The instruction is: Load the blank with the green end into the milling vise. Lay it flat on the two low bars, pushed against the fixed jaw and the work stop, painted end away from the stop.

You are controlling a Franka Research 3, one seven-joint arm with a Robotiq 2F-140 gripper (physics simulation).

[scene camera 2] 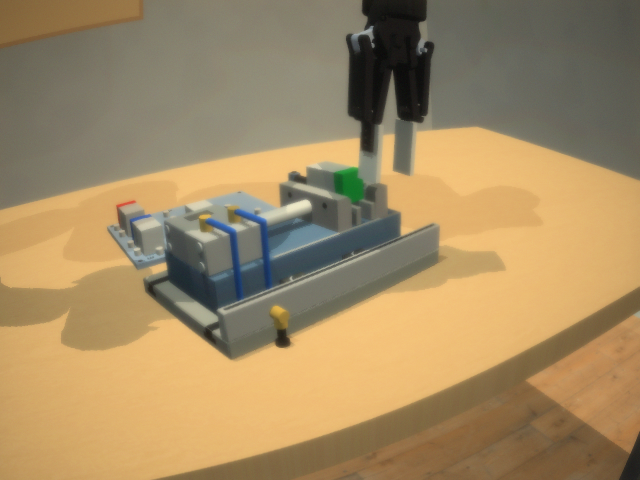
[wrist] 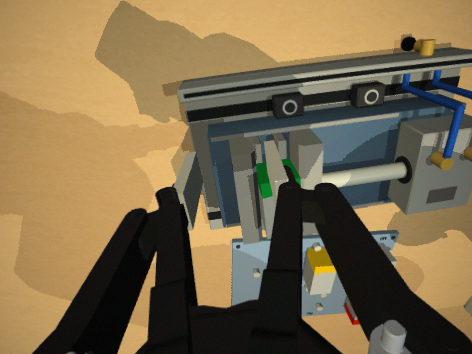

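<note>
The blank (scene camera 2: 321,175) has a green end and sits between the vise jaws in the scene view, its top above them. The green end (scene camera 2: 347,183) faces the front rail. In the wrist view the green end (wrist: 264,181) shows on both sides of one finger pad, which hides much of the blank. The moving jaw (scene camera 2: 314,205) (wrist: 307,159) and fixed jaw (scene camera 2: 380,200) (wrist: 243,187) stand on either side. My gripper (scene camera 2: 387,173) (wrist: 232,162) is partly open and empty. One fingertip is at the green end; the other is beyond the fixed jaw. Contact, low bars and work stop are unclear.
The grey front rail (scene camera 2: 330,289) (wrist: 240,82) runs along the vise. Blue bent rods (scene camera 2: 266,253) (wrist: 454,132) rise at the grey end block (scene camera 2: 227,253) (wrist: 432,165). A blue plate (scene camera 2: 235,198) (wrist: 245,290) behind the vise holds red, blue and yellow-ended blocks.
</note>
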